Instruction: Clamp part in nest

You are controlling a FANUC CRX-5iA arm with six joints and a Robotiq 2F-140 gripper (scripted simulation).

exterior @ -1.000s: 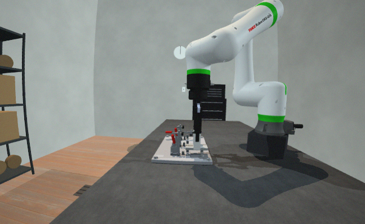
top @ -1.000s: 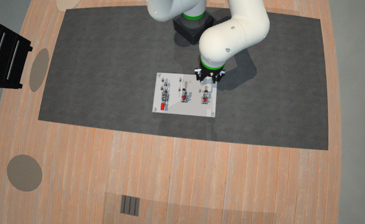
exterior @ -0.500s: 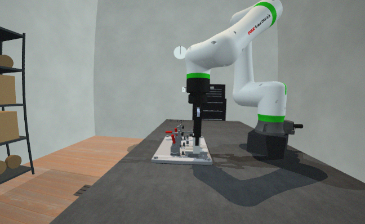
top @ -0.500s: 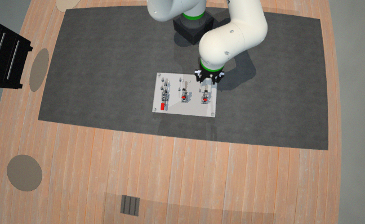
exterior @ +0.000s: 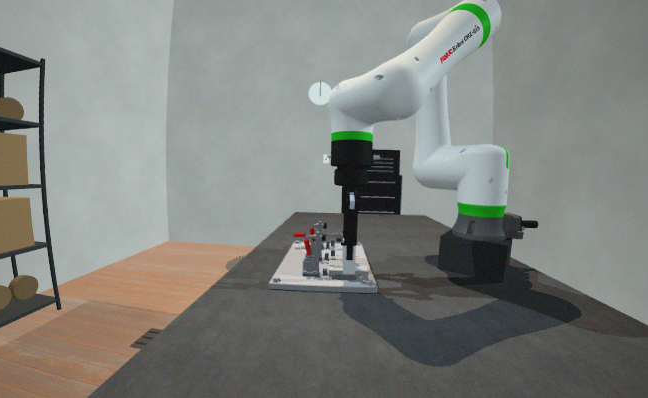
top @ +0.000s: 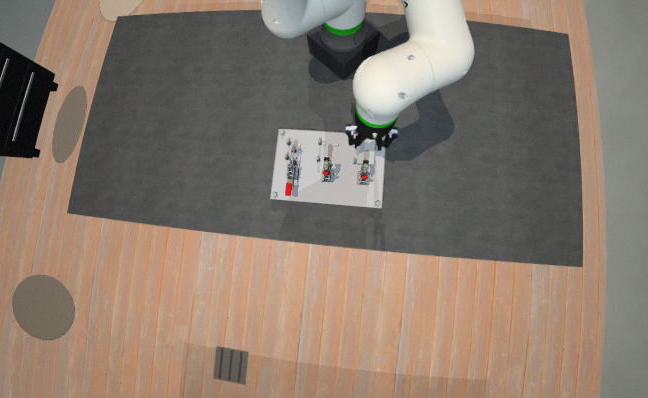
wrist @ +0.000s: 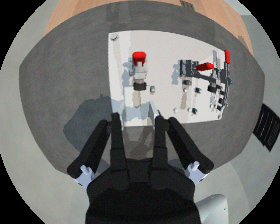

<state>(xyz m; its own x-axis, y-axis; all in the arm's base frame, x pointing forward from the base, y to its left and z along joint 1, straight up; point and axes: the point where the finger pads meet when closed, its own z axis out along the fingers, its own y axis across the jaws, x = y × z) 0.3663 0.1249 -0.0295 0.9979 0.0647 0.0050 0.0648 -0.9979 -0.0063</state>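
Now: the flat grey block 30 mm below my hand. Also, from my hand: fixture plate 60 mm ahead, 110 mm to the right, 60 mm below.
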